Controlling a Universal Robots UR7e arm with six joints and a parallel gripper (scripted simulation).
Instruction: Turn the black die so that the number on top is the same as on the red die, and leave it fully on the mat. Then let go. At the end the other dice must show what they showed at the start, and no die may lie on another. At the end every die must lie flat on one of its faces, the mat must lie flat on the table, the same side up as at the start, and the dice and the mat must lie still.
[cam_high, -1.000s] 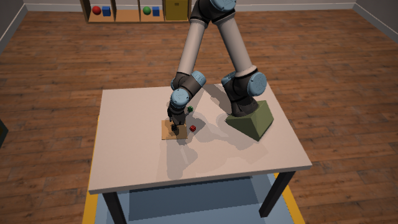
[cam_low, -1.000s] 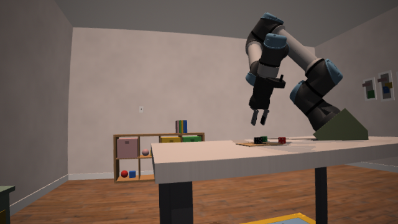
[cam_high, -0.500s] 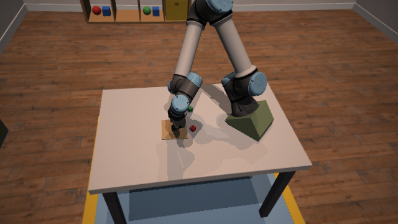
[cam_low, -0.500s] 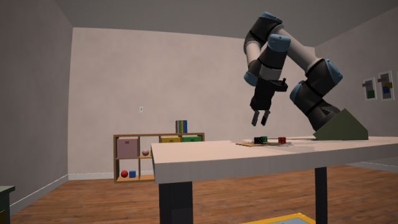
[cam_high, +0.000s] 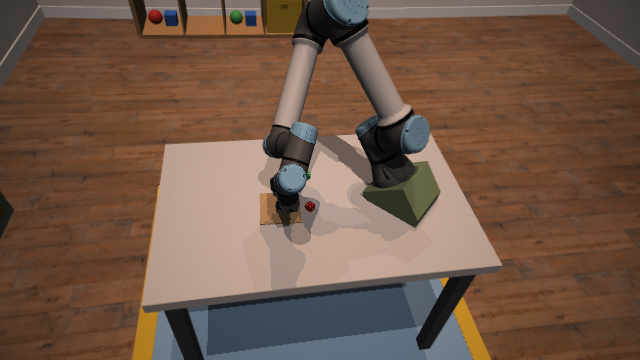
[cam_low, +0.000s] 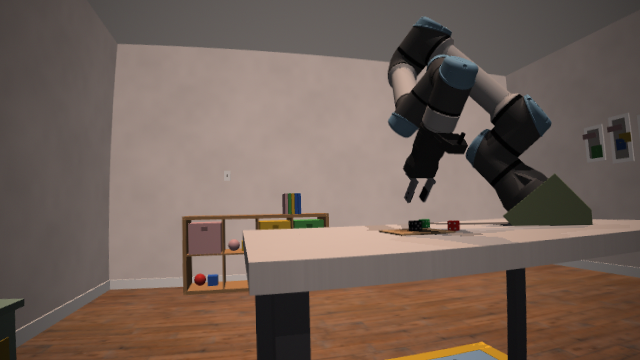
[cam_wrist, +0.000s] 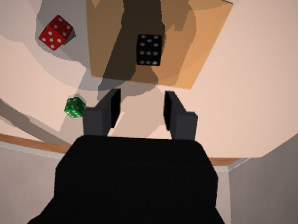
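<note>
My hand is 1 cm to the left of the black die and 8 cm above it. Also, from my hand: red die 9 cm behind, 3 cm to the left, 8 cm below; then green die 15 cm behind, 11 cm to the right, 8 cm below; then tan mat 1 cm to the right, 9 cm below.
</note>
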